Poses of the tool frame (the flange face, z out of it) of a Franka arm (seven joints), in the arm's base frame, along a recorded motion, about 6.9 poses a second.
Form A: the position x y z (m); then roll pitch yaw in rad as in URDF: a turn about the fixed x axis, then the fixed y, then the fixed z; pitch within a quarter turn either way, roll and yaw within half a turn.
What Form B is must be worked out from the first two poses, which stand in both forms.
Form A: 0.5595 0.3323 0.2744 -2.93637 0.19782 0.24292
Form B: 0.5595 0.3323 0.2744 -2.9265 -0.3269 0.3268
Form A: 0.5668 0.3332 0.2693 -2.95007 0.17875 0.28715
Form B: 0.5668 0.3332 0.2693 -2.9359 -0.3987 0.3035
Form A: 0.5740 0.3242 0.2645 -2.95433 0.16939 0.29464
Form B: 0.5740 0.3242 0.2645 -2.9389 -0.4122 0.2901
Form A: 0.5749 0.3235 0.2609 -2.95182 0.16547 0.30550
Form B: 0.5749 0.3235 0.2609 -2.9350 -0.4282 0.2860
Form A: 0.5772 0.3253 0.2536 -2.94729 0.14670 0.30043
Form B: 0.5772 0.3253 0.2536 -2.9304 -0.4221 0.2583
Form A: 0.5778 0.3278 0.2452 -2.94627 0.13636 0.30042
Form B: 0.5778 0.3278 0.2452 -2.9289 -0.4233 0.2432
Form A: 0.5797 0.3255 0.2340 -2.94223 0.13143 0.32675
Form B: 0.5797 0.3255 0.2340 -2.9207 -0.4617 0.2401
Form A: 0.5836 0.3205 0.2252 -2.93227 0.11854 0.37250
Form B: 0.5836 0.3205 0.2252 -2.9016 -0.5281 0.2293
